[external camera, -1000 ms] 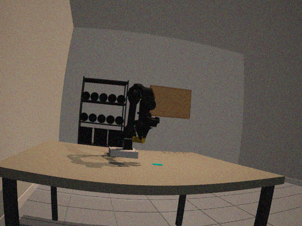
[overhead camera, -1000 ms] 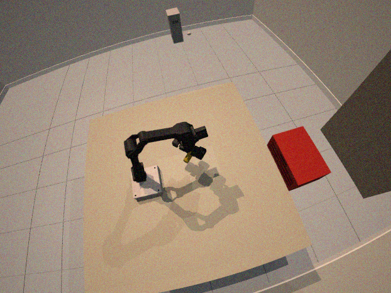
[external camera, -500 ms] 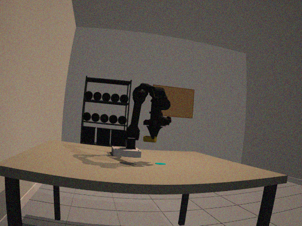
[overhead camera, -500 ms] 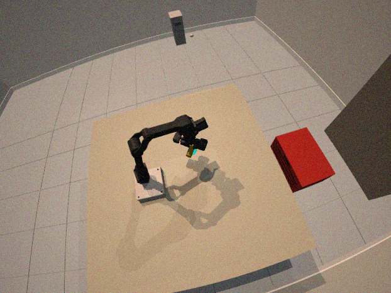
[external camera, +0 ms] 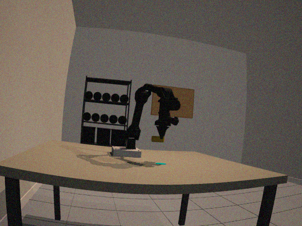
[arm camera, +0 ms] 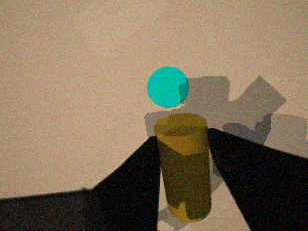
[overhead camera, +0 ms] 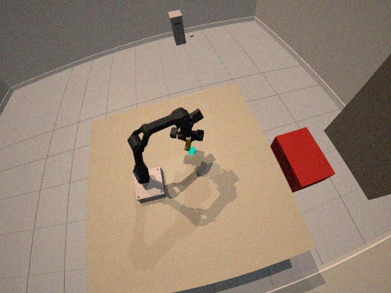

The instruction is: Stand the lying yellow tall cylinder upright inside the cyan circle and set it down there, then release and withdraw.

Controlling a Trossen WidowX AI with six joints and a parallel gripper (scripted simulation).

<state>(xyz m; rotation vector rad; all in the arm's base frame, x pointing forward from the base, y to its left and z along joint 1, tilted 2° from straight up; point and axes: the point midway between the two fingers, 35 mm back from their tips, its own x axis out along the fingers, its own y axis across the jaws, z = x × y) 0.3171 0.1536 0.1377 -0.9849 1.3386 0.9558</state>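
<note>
The cyan circle lies 14 cm below my gripper tip and 1 cm to the left of it. Round my gripper tip: yellow tall cylinder (2 cm to the right, 1 cm behind).
</note>
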